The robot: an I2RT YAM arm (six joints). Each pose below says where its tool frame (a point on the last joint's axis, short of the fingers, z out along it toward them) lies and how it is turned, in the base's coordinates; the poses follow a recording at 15 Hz.
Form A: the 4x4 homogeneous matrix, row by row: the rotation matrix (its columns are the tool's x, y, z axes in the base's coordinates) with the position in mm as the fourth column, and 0 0 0 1 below. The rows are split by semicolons.
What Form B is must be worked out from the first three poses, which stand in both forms.
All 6 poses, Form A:
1: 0.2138 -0.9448 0.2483 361.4; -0.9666 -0.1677 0.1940 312.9; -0.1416 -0.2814 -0.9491 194.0; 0 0 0 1
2: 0.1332 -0.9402 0.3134 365.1; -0.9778 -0.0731 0.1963 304.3; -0.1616 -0.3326 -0.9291 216.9; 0 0 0 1
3: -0.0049 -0.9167 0.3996 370.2; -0.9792 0.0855 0.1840 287.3; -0.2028 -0.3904 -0.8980 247.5; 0 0 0 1
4: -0.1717 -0.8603 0.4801 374.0; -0.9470 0.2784 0.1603 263.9; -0.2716 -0.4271 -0.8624 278.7; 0 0 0 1
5: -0.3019 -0.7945 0.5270 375.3; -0.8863 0.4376 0.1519 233.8; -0.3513 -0.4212 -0.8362 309.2; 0 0 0 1
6: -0.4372 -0.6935 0.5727 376.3; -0.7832 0.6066 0.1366 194.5; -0.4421 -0.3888 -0.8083 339.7; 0 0 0 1
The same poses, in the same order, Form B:
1:
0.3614 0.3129 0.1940
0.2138 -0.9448 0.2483
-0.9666 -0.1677 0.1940
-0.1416 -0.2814 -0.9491

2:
0.3651 0.3043 0.2169
0.1332 -0.9402 0.3134
-0.9778 -0.0731 0.1963
-0.1616 -0.3326 -0.9291

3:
0.3702 0.2873 0.2475
-0.0049 -0.9167 0.3996
-0.9792 0.0855 0.1840
-0.2028 -0.3904 -0.8980

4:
0.3740 0.2639 0.2787
-0.1717 -0.8603 0.4801
-0.9470 0.2784 0.1603
-0.2716 -0.4271 -0.8624

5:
0.3753 0.2338 0.3092
-0.3019 -0.7945 0.5270
-0.8863 0.4376 0.1519
-0.3513 -0.4212 -0.8362

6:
0.3763 0.1945 0.3397
-0.4372 -0.6935 0.5727
-0.7832 0.6066 0.1366
-0.4421 -0.3888 -0.8083

